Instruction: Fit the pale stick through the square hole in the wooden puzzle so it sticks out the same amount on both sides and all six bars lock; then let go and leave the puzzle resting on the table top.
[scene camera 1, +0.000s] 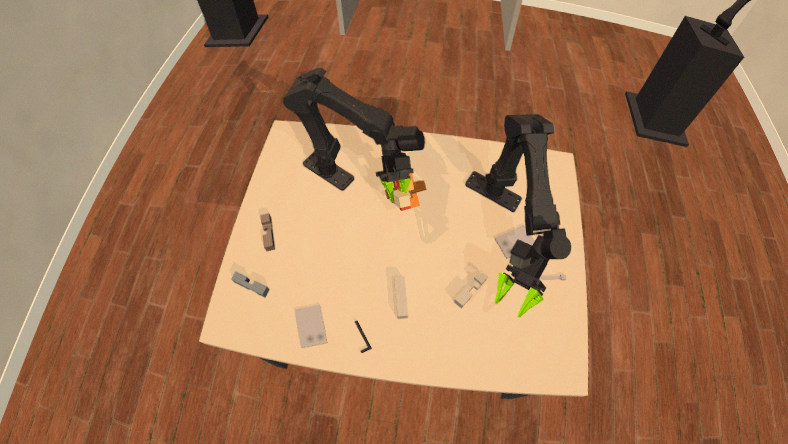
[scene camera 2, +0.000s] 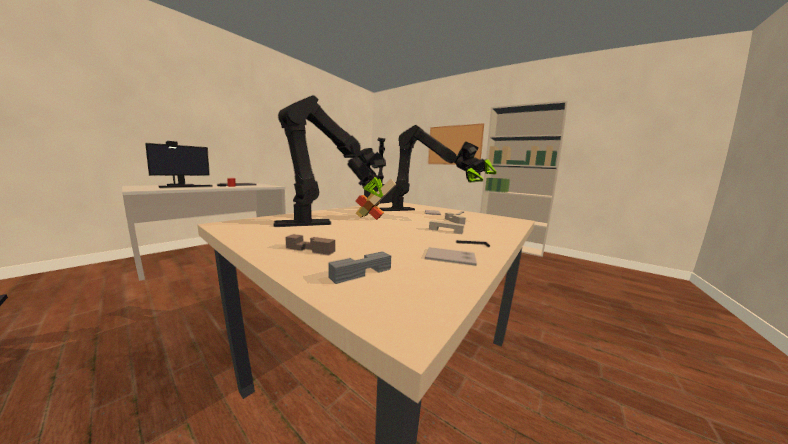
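Where they show: left gripper, fingertip midpoint: (scene camera 1: 506, 310) (scene camera 2: 489, 176); right gripper, fingertip midpoint: (scene camera 2: 383, 197); left arm's base, origin of the base link: (scene camera 1: 493, 192) (scene camera 2: 397, 209); right arm's base, origin of the base link: (scene camera 1: 328, 171) (scene camera 2: 303, 223).
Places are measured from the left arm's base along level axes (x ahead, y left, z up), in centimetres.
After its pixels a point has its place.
Note:
The wooden puzzle (scene camera 1: 414, 200) (scene camera 2: 376, 210), a cluster of red, orange, brown and pale bars, is held tilted beneath my right gripper (scene camera 1: 398, 195) @[x 27.0, y -21.7, z 10.1 cm] (scene camera 2: 377, 191) @[x 27.0, y -21.7, z 10.1 cm], close to the table top. My right gripper is shut on the puzzle; its fingers hide part of it, and which bar they pinch cannot be told. A pale bar end (scene camera 1: 403, 200) @[x 29.1, y -18.6, z 16.9 cm] (scene camera 2: 390, 187) @[x 29.9, y -19.9, z 14.3 cm] shows beside the green fingers; whether it is the pale stick, and how far it passes through the square hole, cannot be told. My left gripper (scene camera 1: 507, 308) @[x 43.3, y 21.4, z 21.2 cm] (scene camera 2: 486, 174) @[x 43.3, y 21.4, z 21.2 cm] is open and empty, raised at the right.
On the table (scene camera 1: 468, 358) @[x 54.0, y 20.7, z 0.0 cm] (scene camera 2: 386, 317) @[x 88.0, y -48.3, z 0.0 cm] lie a brown notched block (scene camera 1: 268, 237) @[x 57.5, y -51.8, z 3.1 cm] (scene camera 2: 322, 245) @[x 60.0, y -51.9, z 2.2 cm], a blue-grey one (scene camera 1: 250, 283) @[x 73.2, y -45.8, z 3.1 cm] (scene camera 2: 358, 268) @[x 75.0, y -48.0, z 2.0 cm], two pale grey ones (scene camera 1: 400, 297) @[x 49.9, y -5.7, z 3.1 cm] (scene camera 1: 465, 295) @[x 39.0, y 10.0, z 3.1 cm], a grey plate (scene camera 1: 309, 322) @[x 71.1, y -23.9, z 0.6 cm] (scene camera 2: 449, 255) @[x 72.2, y -23.7, z 0.6 cm] and a black hex key (scene camera 1: 362, 335) @[x 65.2, y -8.7, z 0.7 cm] (scene camera 2: 471, 242) @[x 65.1, y -8.9, z 0.4 cm]. Another plate (scene camera 1: 510, 241) @[x 14.1, y 13.5, z 0.6 cm] lies near my left arm.

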